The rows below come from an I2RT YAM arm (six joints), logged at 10 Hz.
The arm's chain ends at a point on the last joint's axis. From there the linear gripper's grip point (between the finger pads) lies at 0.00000 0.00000 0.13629 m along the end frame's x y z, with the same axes.
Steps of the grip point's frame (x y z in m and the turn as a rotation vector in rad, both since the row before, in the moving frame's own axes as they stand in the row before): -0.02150 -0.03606 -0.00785 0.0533 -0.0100 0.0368; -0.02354 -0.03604 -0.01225 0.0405 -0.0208 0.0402; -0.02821 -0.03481 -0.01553 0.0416 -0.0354 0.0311; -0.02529 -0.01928 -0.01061 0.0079 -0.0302 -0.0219; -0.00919 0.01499 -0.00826 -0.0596 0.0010 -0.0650; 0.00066 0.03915 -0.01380 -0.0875 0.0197 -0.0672
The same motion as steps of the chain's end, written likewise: -0.02027 -0.02878 -0.00765 0.0533 -0.0100 0.0368; -0.02082 -0.03047 -0.01211 0.0405 -0.0208 0.0402; -0.02348 -0.02907 -0.01533 0.0416 -0.0354 0.0311; -0.02116 -0.01825 -0.01054 0.0079 -0.0302 -0.0219; -0.00959 0.00688 -0.00802 -0.0596 0.0010 -0.0650; -0.00242 0.02734 -0.01325 -0.0875 0.0197 -0.0672
